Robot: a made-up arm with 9 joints. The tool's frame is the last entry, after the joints.
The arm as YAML. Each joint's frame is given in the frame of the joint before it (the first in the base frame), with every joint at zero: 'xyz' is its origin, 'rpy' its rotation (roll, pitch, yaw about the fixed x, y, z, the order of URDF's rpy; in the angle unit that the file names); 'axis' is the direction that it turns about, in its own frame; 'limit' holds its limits. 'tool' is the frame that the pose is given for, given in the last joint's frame.
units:
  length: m
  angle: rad
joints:
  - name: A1
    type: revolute
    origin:
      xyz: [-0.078, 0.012, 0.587]
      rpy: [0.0, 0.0, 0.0]
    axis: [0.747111, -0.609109, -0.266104]
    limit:
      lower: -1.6
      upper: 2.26
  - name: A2
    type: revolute
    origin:
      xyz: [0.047, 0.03, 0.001]
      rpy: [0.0, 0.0, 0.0]
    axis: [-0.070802, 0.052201, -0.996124]
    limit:
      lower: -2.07
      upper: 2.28
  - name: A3
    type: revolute
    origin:
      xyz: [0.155, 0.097, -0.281]
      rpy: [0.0, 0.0, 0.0]
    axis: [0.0, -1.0, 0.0]
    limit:
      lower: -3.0
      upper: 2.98
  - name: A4
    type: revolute
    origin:
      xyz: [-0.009, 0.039, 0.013]
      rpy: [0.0, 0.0, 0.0]
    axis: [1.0, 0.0, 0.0]
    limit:
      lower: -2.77
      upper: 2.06
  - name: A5
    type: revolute
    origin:
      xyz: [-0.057, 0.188, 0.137]
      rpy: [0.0, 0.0, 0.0]
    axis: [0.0, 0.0, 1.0]
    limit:
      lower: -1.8
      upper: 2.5
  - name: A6
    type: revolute
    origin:
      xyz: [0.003, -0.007, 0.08]
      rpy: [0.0, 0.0, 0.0]
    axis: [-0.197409, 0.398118, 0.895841]
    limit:
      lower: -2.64
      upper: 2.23
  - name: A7
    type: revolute
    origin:
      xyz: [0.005, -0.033, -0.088]
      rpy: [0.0, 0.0, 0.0]
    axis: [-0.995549, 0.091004, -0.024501]
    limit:
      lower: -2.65
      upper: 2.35
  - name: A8
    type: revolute
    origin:
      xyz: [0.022, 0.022, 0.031]
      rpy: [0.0, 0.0, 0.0]
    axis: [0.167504, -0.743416, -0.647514]
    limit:
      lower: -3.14
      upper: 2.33
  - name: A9
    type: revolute
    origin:
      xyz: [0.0, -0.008, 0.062]
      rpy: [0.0, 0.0, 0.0]
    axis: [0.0, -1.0, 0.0]
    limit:
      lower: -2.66
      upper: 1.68
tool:
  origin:
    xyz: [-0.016, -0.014, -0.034]
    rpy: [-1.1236, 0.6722, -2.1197]
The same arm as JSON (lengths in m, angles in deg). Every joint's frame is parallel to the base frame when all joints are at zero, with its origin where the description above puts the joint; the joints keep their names.
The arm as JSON. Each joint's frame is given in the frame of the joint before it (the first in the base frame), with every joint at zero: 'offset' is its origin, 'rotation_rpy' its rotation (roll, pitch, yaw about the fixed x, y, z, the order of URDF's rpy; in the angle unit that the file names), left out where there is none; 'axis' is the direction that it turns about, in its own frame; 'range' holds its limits. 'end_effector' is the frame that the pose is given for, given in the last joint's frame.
{"length_unit": "m", "angle_unit": "deg", "chain": [{"id": "A1", "offset": [-0.078, 0.012, 0.587], "axis": [0.747111, -0.609109, -0.266104], "range": [-91.67, 129.49]}, {"id": "A2", "offset": [0.047, 0.03, 0.001], "axis": [-0.070802, 0.052201, -0.996124], "range": [-118.6, 130.63]}, {"id": "A3", "offset": [0.155, 0.097, -0.281], "axis": "-y", "range": [-171.89, 170.74]}, {"id": "A4", "offset": [-0.009, 0.039, 0.013], "axis": "+x", "range": [-158.71, 118.03]}, {"id": "A5", "offset": [-0.057, 0.188, 0.137], "axis": "+z", "range": [-103.13, 143.24]}, {"id": "A6", "offset": [0.003, -0.007, 0.08], "axis": [-0.197409, 0.398118, 0.895841], "range": [-151.26, 127.77]}, {"id": "A7", "offset": [0.005, -0.033, -0.088], "axis": [-0.995549, 0.091004, -0.024501], "range": [-151.83, 134.65]}, {"id": "A8", "offset": [0.022, 0.022, 0.031], "axis": [0.167504, -0.743416, -0.647514], "range": [-179.91, 133.5]}, {"id": "A9", "offset": [0.0, -0.008, 0.062], "axis": "-y", "range": [-152.41, 96.26]}], "end_effector": {"offset": [-0.016, -0.014, -0.034], "rotation_rpy": [-64.38, 38.51, -121.45]}}
